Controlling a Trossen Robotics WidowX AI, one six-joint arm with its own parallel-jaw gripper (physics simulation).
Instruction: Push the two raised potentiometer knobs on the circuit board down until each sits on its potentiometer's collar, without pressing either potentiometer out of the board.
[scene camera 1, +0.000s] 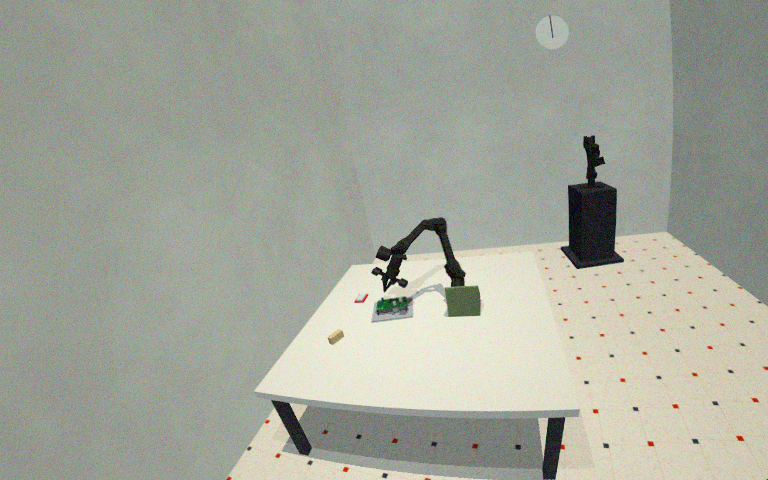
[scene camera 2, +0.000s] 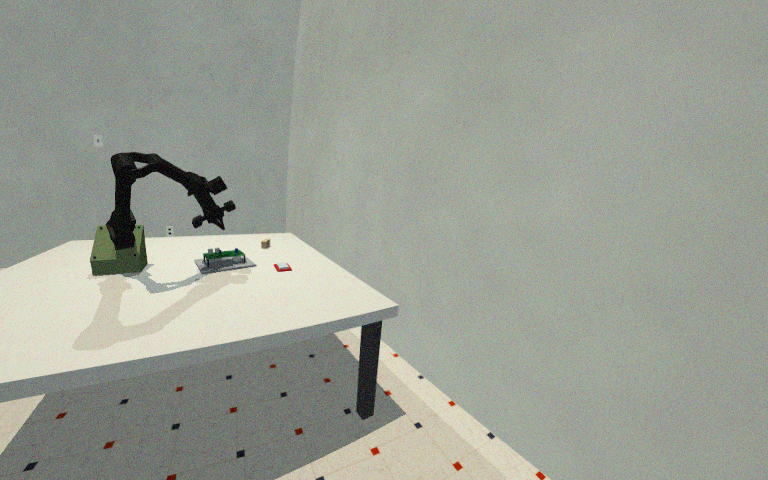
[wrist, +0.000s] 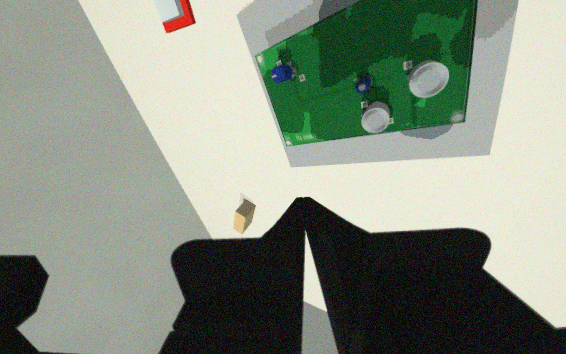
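Pixels of known places: gripper, between the fingertips: (scene camera 1: 384, 292) (scene camera 2: 224, 229) (wrist: 302, 203); arm's base, origin of its link: (scene camera 1: 458, 290) (scene camera 2: 124, 241).
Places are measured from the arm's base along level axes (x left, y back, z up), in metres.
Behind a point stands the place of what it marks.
Note:
The green circuit board (scene camera 1: 387, 305) @(y -0.383, x -0.044, z -0.068 m) (scene camera 2: 229, 255) @(y -0.382, x -0.097, z -0.068 m) (wrist: 330, 110) @(y -0.381, x -0.044, z -0.068 m) stands on a grey plate (scene camera 1: 382, 319) @(y -0.407, x 0.032, z -0.105 m) (scene camera 2: 249, 264) @(y -0.456, x -0.141, z -0.105 m) (wrist: 390, 158) @(y -0.329, x 0.028, z -0.105 m). In the wrist view, a blue knob (wrist: 282, 73) @(y -0.410, x -0.086, z -0.043 m) with a white mark stands near the board's left end, with a grey part at its base. A smaller blue round part (wrist: 363, 85) @(y -0.349, x -0.063, z -0.051 m) with a grey top stands near the middle. Whether either sits on a collar is too small to tell. My gripper (scene camera 1: 385, 290) @(y -0.376, x -0.013, z 0.032 m) (scene camera 2: 223, 228) @(y -0.376, x -0.013, z 0.032 m) (wrist: 302, 203) @(y -0.376, x -0.013, z 0.032 m) is shut and empty, tips pointing down, above the board and not touching it.
Two silver cylinders (wrist: 428, 79) @(y -0.310, x -0.061, z -0.041 m) (wrist: 375, 117) @(y -0.341, x -0.039, z -0.046 m) stand up from the board. A red-edged pad (scene camera 1: 361, 297) @(y -0.574, x -0.212, z -0.099 m) (scene camera 2: 282, 267) @(y -0.566, x -0.254, z -0.099 m) (wrist: 181, 21) @(y -0.574, x -0.181, z -0.107 m) and a tan block (scene camera 1: 335, 336) @(y -0.615, x 0.194, z -0.079 m) (scene camera 2: 265, 243) @(y -0.610, x 0.141, z -0.084 m) (wrist: 244, 217) @(y -0.592, x 0.152, z -0.073 m) lie on the table. The arm's green base block (scene camera 1: 463, 301) @(y 0.019, x 0.064, z -0.026 m) (scene camera 2: 117, 263) @(y 0.023, x -0.048, z -0.072 m) stands beside the board.

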